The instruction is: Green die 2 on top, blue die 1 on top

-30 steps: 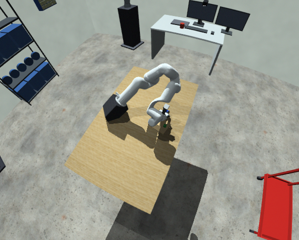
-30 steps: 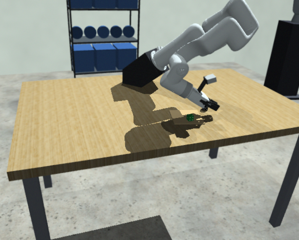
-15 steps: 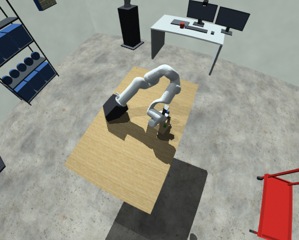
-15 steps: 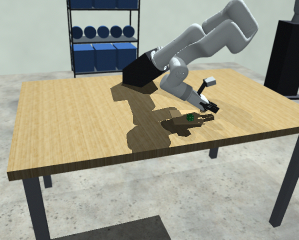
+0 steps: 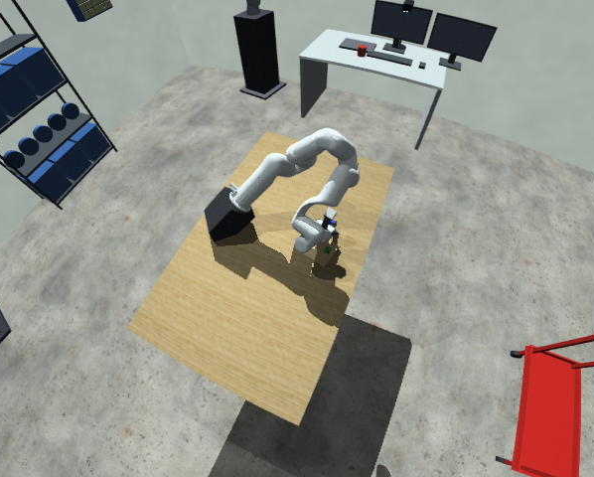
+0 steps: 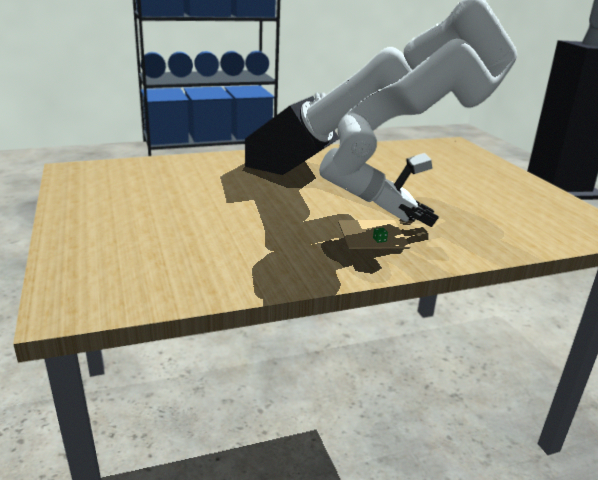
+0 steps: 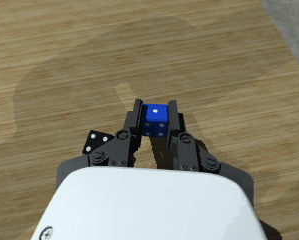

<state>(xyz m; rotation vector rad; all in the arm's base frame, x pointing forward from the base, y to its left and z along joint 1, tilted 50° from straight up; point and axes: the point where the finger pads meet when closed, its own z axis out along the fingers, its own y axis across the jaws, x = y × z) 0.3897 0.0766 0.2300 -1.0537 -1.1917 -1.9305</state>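
The blue die is 1 cm to the left of my hand and 1 cm below it. Round my hand: black die 6 cm behind, 2 cm to the right, 2 cm below; then tan mat 14 cm to the right, 3 cm below, 2 cm ahead; then green die 13 cm to the right, 6 cm ahead, 2 cm below.
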